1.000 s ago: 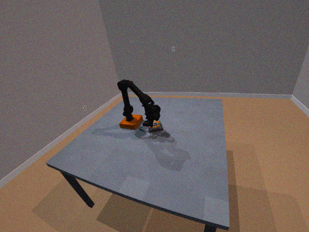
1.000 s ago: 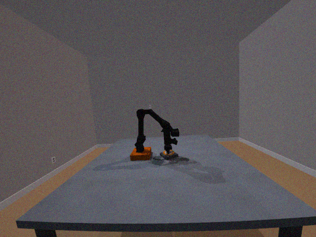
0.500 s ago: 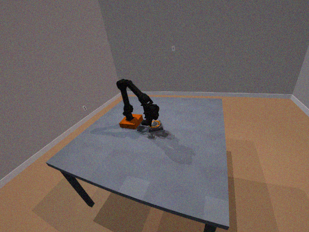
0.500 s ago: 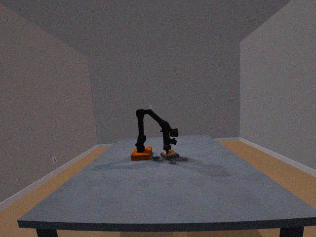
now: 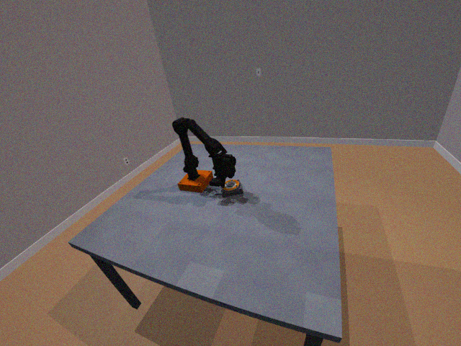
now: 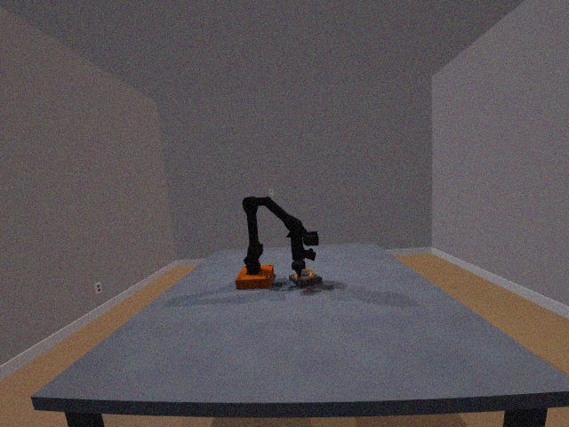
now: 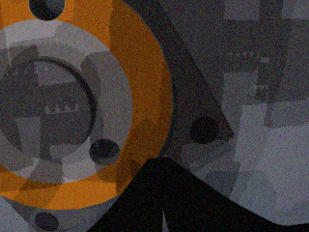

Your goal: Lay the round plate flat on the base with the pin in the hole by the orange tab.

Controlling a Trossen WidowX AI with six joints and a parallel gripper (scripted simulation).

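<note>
My gripper tip is now 20 mm short of the small dark square base, 50 mm to the right of it and 20 mm above it.
</note>
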